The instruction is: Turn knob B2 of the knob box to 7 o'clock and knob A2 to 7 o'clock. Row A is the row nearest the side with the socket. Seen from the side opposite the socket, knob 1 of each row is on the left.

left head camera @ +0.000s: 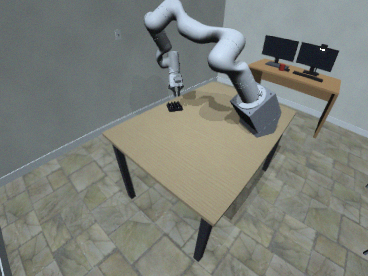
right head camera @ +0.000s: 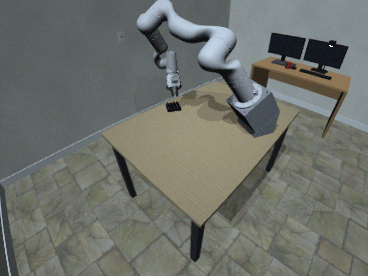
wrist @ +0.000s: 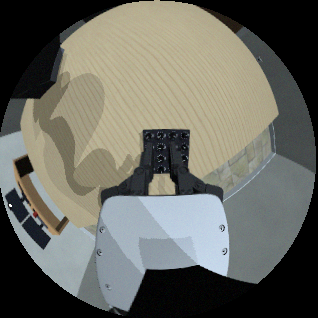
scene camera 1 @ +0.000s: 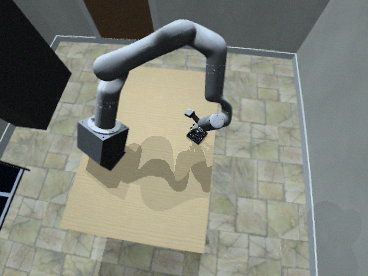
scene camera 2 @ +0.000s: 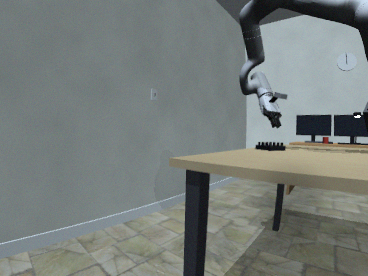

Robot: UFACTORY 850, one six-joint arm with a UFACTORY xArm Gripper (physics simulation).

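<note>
The black knob box lies flat on the table near its wall-side edge. In the wrist view several knobs with white scale marks show; others are hidden behind the fingers. The row letters, the pointer directions and the socket are too small or hidden to tell. My gripper is open by a narrow gap, with nothing between the fingers. It hangs tilted above the box, apart from the knobs.
The robot's grey base block stands on the table. A wall rises beyond the box-side table edge. A side desk with two monitors and a red cup stands apart, beyond the robot.
</note>
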